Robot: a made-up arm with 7 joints. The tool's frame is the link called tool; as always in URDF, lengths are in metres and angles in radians. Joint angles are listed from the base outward.
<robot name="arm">
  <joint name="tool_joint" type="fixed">
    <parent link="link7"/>
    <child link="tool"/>
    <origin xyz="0 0 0" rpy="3.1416 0 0"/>
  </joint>
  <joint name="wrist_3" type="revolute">
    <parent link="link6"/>
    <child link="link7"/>
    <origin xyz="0 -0.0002 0.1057" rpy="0 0 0"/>
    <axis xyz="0 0 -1"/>
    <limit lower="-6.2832" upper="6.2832"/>
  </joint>
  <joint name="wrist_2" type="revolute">
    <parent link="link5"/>
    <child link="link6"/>
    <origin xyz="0 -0.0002 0.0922" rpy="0 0 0"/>
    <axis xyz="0 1 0"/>
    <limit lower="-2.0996" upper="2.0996"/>
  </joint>
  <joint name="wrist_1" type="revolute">
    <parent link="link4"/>
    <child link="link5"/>
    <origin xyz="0 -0.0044 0.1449" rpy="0 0 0"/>
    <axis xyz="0 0 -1"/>
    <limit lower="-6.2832" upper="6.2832"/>
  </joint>
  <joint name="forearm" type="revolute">
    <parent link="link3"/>
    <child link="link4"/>
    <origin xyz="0 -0.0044 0.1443" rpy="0 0 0"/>
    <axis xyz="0 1 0"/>
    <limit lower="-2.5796" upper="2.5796"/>
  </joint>
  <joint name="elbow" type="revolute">
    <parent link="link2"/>
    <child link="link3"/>
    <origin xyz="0 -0.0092 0.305" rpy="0 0 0"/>
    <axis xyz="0 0 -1"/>
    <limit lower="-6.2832" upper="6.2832"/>
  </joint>
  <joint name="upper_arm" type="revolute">
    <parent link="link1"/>
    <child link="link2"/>
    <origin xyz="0 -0.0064 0.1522" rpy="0 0 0"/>
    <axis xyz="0 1 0"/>
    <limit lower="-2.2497" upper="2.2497"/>
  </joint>
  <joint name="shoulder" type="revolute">
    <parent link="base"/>
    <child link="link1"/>
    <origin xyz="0 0 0.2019" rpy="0 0 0"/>
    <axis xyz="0 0 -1"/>
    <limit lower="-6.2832" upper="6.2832"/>
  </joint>
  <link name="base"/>
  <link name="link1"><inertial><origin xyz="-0.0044 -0.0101 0.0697"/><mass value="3.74"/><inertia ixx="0.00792" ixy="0" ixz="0" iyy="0.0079" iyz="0.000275" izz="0.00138"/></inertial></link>
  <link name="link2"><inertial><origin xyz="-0.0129 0.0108 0.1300"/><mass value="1.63"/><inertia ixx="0.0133" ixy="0" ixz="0" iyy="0.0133" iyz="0.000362" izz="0.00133"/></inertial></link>
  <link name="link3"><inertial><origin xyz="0.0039 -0.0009 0.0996"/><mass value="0.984"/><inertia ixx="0.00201" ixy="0" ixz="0" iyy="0.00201" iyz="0.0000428" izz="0.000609"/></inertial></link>
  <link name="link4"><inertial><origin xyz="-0.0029 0.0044 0.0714"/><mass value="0.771"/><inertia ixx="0.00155" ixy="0" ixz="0" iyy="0.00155" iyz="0.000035" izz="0.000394"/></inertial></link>
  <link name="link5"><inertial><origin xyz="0.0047 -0.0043 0.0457"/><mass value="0.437"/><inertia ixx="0.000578" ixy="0" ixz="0" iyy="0.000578" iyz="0" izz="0.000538"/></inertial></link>
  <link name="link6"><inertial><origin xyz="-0.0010 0.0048 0.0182"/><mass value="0.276"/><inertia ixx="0.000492" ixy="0" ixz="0" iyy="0.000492" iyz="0" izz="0.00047"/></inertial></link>
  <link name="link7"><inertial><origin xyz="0.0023 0.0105 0.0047"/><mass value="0.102"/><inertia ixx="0.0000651" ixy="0" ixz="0" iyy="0.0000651" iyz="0" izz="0.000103"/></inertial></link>
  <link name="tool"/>
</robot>
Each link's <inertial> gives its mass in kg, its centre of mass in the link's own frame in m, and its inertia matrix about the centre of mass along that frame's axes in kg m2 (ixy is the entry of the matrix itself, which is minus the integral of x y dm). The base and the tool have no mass. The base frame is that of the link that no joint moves.
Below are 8 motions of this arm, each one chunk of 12 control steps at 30 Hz.
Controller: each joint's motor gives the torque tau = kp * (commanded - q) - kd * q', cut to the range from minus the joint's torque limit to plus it. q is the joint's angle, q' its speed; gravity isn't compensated. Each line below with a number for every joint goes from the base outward.
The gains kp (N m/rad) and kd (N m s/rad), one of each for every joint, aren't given. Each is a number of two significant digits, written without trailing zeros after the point. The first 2 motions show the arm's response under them.
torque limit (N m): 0.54 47 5.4 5.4 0.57 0.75 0.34
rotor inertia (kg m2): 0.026 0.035 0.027 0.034 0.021 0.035 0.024
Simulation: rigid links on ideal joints. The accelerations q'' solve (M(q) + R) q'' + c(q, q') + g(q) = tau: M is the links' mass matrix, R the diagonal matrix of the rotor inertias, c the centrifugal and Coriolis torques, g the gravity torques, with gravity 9.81 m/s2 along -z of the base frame. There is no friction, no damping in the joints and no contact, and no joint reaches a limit. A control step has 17 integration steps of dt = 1/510 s. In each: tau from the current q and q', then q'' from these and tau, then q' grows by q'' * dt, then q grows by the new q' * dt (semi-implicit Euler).
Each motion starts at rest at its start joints. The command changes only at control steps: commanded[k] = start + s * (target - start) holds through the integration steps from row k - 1 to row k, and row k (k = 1, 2, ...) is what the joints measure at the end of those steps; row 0 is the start. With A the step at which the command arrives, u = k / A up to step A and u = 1 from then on. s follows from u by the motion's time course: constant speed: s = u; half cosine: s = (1 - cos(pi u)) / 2; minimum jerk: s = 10 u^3 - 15 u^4 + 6 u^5; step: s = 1 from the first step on.
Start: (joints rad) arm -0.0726 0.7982 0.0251 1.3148 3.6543 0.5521 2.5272
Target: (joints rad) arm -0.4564 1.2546 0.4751 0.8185 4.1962 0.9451 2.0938
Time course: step
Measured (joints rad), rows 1 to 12:
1: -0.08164 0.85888 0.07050 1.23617 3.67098 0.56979 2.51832
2: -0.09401 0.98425 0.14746 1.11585 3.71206 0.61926 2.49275
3: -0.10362 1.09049 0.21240 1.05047 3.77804 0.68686 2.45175
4: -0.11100 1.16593 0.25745 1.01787 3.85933 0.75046 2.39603
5: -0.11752 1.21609 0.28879 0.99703 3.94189 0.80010 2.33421
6: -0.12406 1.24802 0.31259 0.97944 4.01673 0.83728 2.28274
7: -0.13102 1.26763 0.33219 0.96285 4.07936 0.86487 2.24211
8: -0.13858 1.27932 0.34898 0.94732 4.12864 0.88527 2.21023
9: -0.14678 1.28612 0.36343 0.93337 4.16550 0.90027 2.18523
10: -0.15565 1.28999 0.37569 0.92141 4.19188 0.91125 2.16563
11: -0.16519 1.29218 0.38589 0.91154 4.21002 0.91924 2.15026
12: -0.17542 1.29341 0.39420 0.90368 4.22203 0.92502 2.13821
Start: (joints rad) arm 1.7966 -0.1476 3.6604 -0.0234 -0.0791 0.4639 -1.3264
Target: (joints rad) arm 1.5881 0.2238 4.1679 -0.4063 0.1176 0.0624 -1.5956
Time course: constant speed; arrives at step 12
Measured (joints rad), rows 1 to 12:
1: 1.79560 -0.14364 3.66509 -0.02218 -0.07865 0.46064 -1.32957
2: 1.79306 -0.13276 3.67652 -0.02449 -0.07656 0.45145 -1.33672
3: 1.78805 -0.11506 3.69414 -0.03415 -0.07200 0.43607 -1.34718
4: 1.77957 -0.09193 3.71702 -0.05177 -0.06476 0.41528 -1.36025
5: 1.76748 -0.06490 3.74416 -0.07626 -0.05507 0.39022 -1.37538
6: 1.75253 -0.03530 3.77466 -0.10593 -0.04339 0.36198 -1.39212
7: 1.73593 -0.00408 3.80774 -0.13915 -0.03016 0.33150 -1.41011
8: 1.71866 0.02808 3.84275 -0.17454 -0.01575 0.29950 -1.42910
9: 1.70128 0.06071 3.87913 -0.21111 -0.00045 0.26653 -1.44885
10: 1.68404 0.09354 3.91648 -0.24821 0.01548 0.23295 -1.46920
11: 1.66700 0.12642 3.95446 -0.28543 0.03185 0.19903 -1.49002
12: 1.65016 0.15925 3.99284 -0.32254 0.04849 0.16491 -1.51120
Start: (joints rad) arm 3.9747 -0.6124 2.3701 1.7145 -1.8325 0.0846 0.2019
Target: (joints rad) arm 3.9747 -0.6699 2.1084 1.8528 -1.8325 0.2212 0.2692
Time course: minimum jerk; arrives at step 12
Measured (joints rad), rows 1 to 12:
1: 3.97335 -0.61732 2.37344 1.72139 -1.83214 0.08449 0.20195
2: 3.97049 -0.62424 2.38344 1.73396 -1.83133 0.08422 0.20227
3: 3.96823 -0.63074 2.39364 1.74714 -1.83037 0.08505 0.20330
4: 3.96775 -0.63710 2.39920 1.76026 -1.82949 0.08841 0.20543
5: 3.96932 -0.64384 2.39805 1.77400 -1.82880 0.09515 0.20892
6: 3.97263 -0.65120 2.38996 1.78898 -1.82830 0.10539 0.21380
7: 3.97708 -0.65908 2.37589 1.80526 -1.82794 0.11858 0.21984
8: 3.98191 -0.66708 2.35749 1.82229 -1.82767 0.13368 0.22665
9: 3.98641 -0.67464 2.33681 1.83910 -1.82740 0.14932 0.23370
10: 3.98997 -0.68117 2.31595 1.85450 -1.82708 0.16410 0.24041
11: 3.99219 -0.68623 2.29673 1.86749 -1.82668 0.17685 0.24631
12: 3.99292 -0.68974 2.28023 1.87751 -1.82623 0.18691 0.25116

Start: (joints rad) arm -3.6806 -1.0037 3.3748 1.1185 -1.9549 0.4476 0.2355
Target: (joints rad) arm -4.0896 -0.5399 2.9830 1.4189 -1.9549 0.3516 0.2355
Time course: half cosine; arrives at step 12
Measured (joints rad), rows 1 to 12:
1: -3.68044 -1.00846 3.37271 1.12479 -1.95460 0.44721 0.23550
2: -3.67968 -1.01118 3.36398 1.14348 -1.95234 0.44516 0.23549
3: -3.67867 -1.00423 3.34943 1.16917 -1.94797 0.44125 0.23548
4: -3.67764 -0.98516 3.33013 1.19791 -1.94257 0.43562 0.23546
5: -3.67661 -0.95408 3.30672 1.22782 -1.93733 0.42846 0.23545
6: -3.67567 -0.91276 3.27985 1.25808 -1.93312 0.42001 0.23543
7: -3.67497 -0.86395 3.25022 1.28823 -1.93038 0.41059 0.23541
8: -3.67473 -0.81102 3.21874 1.31775 -1.92917 0.40065 0.23540
9: -3.67536 -0.75765 3.18653 1.34600 -1.92930 0.39070 0.23539
10: -3.67743 -0.70752 3.15497 1.37210 -1.93040 0.38129 0.23539
11: -3.68170 -0.66407 3.12561 1.39504 -1.93206 0.37299 0.23539
12: -3.68909 -0.63028 3.10005 1.41367 -1.93392 0.36627 0.23541

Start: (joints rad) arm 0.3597 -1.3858 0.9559 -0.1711 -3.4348 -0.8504 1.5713
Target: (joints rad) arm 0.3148 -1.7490 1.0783 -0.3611 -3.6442 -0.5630 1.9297
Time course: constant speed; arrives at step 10
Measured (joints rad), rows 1 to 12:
1: 0.35946 -1.39888 0.95830 -0.17168 -3.43712 -0.84731 1.57645
2: 0.35755 -1.42494 0.96089 -0.18200 -3.44151 -0.83767 1.58795
3: 0.35452 -1.45730 0.96359 -0.19901 -3.44782 -0.82173 1.60468
4: 0.35099 -1.49258 0.96668 -0.21907 -3.45622 -0.80120 1.62554
5: 0.34728 -1.52904 0.97029 -0.24010 -3.46683 -0.77763 1.64965
6: 0.34354 -1.56584 0.97449 -0.26106 -3.47960 -0.75214 1.67630
7: 0.33982 -1.60263 0.97931 -0.28151 -3.49433 -0.72543 1.70495
8: 0.33612 -1.63927 0.98473 -0.30135 -3.51076 -0.69796 1.73516
9: 0.33241 -1.67575 0.99071 -0.32058 -3.52858 -0.67001 1.76658
10: 0.32867 -1.71208 0.99719 -0.33927 -3.54752 -0.64175 1.79896
11: 0.32498 -1.74204 0.99875 -0.35865 -3.56521 -0.61649 1.82682
12: 0.32208 -1.76278 0.99740 -0.37456 -3.58043 -0.59671 1.84883

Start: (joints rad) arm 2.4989 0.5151 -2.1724 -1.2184 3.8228 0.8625 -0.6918
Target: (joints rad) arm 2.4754 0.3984 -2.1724 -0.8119 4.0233 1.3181 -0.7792
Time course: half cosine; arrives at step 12
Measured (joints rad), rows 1 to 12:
1: 2.49982 0.51839 -2.17558 -1.22569 3.82202 0.86396 -0.69199
2: 2.50237 0.52215 -2.18697 -1.23588 3.81939 0.86968 -0.69278
3: 2.50517 0.52312 -2.20231 -1.23990 3.81600 0.88190 -0.69466
4: 2.50712 0.52048 -2.21750 -1.23429 3.81383 0.90206 -0.69790
5: 2.50767 0.51427 -2.23039 -1.21831 3.81460 0.93058 -0.70260
6: 2.50668 0.50501 -2.24014 -1.19276 3.81940 0.96686 -0.70868
7: 2.50426 0.49349 -2.24661 -1.15936 3.82854 1.00943 -0.71589
8: 2.50064 0.48059 -2.25002 -1.12050 3.84173 1.05607 -0.72389
9: 2.49609 0.46728 -2.25073 -1.07894 3.85819 1.10413 -0.73224
10: 2.49096 0.45451 -2.24917 -1.03757 3.87682 1.15071 -0.74046
11: 2.48559 0.44316 -2.24581 -0.99927 3.89629 1.19293 -0.74805
12: 2.48038 0.43405 -2.24117 -0.96669 3.91521 1.22809 -0.75454

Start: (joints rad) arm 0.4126 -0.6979 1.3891 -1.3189 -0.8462 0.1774 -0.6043
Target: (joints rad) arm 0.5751 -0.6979 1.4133 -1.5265 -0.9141 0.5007 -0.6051
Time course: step
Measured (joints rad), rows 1 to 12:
1: 0.40958 -0.70229 1.38771 -1.35473 -0.84998 0.19161 -0.60441
2: 0.40817 -0.70859 1.37501 -1.40972 -0.85882 0.22729 -0.60466
3: 0.41092 -0.71408 1.35513 -1.45753 -0.86975 0.27994 -0.60494
4: 0.41704 -0.71823 1.33459 -1.49393 -0.88060 0.33389 -0.60517
5: 0.42557 -0.72109 1.31686 -1.52035 -0.89019 0.37691 -0.60535
6: 0.43601 -0.72292 1.30287 -1.53923 -0.89808 0.40874 -0.60548
7: 0.44814 -0.72402 1.29244 -1.55260 -0.90428 0.43175 -0.60558
8: 0.46190 -0.72464 1.28495 -1.56202 -0.90899 0.44825 -0.60565
9: 0.47720 -0.72496 1.27978 -1.56865 -0.91245 0.46006 -0.60571
10: 0.49352 -0.72509 1.27659 -1.57339 -0.91498 0.46851 -0.60574
11: 0.51025 -0.72511 1.27497 -1.57684 -0.91682 0.47455 -0.60577
12: 0.52685 -0.72504 1.27456 -1.57940 -0.91819 0.47887 -0.60578

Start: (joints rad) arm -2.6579 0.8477 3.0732 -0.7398 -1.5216 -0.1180 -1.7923
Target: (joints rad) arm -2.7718 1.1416 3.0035 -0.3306 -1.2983 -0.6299 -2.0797
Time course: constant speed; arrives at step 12
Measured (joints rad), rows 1 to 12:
1: -2.65770 0.85803 3.07238 -0.73643 -1.52041 -0.12414 -1.79577
2: -2.65763 0.87757 3.07218 -0.73428 -1.51662 -0.13918 -1.80345
3: -2.65796 0.90107 3.07237 -0.72962 -1.50963 -0.16173 -1.81457
4: -2.65879 0.92611 3.07234 -0.72016 -1.49955 -0.18997 -1.82844
5: -2.66021 0.95154 3.07170 -0.70540 -1.48680 -0.22236 -1.84447
6: -2.66229 0.97691 3.07031 -0.68583 -1.47191 -0.25775 -1.86223
7: -2.66513 1.00210 3.06819 -0.66228 -1.45541 -0.29529 -1.88133
8: -2.66876 1.02711 3.06540 -0.63567 -1.43772 -0.33436 -1.90148
9: -2.67321 1.05201 3.06203 -0.60679 -1.41919 -0.37452 -1.92247
10: -2.67847 1.07684 3.05818 -0.57630 -1.40006 -0.41545 -1.94410
11: -2.68456 1.10164 3.05395 -0.54466 -1.38053 -0.45694 -1.96624
12: -2.69146 1.12643 3.04942 -0.51224 -1.36071 -0.49881 -1.98877

